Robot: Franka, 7 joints.
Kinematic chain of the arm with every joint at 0, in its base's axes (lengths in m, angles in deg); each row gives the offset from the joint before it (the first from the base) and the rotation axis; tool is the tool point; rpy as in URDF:
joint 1: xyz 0 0 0.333 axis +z
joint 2: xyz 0 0 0 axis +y
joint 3: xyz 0 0 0.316 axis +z
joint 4: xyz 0.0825 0 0 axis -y
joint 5: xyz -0.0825 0 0.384 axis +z
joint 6: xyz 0 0 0 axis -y
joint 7: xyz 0.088 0 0 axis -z
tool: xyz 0 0 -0.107 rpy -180 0 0
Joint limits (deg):
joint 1: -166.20..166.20
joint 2: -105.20..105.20
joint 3: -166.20..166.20
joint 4: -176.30..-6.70
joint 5: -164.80..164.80
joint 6: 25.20..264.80
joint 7: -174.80..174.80
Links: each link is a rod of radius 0.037 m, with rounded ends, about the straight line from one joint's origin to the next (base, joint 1, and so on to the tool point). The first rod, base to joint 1, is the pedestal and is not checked.
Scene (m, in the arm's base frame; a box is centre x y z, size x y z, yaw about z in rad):
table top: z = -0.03
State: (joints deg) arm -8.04 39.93 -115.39 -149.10 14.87 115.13 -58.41
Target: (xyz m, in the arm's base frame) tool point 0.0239 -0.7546 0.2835
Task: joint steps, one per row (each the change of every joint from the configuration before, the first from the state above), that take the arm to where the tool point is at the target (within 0.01 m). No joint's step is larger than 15 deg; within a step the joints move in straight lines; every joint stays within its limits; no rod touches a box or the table.
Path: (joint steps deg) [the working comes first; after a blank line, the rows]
Joints at the target: -39.02 80.57 -77.21 -81.02 14.96 140.46 -58.41
Straight joint move there: clear.

1: -6.20 8.13 7.64 13.62 0.02 5.07 0.00
2: -6.19 8.12 7.63 13.61 0.02 5.06 0.00
3: -6.20 8.13 7.64 13.62 0.01 5.07 0.00
4: -6.19 8.13 7.63 13.62 0.02 5.07 0.00
5: -6.20 8.13 7.64 13.61 0.02 5.06 0.00

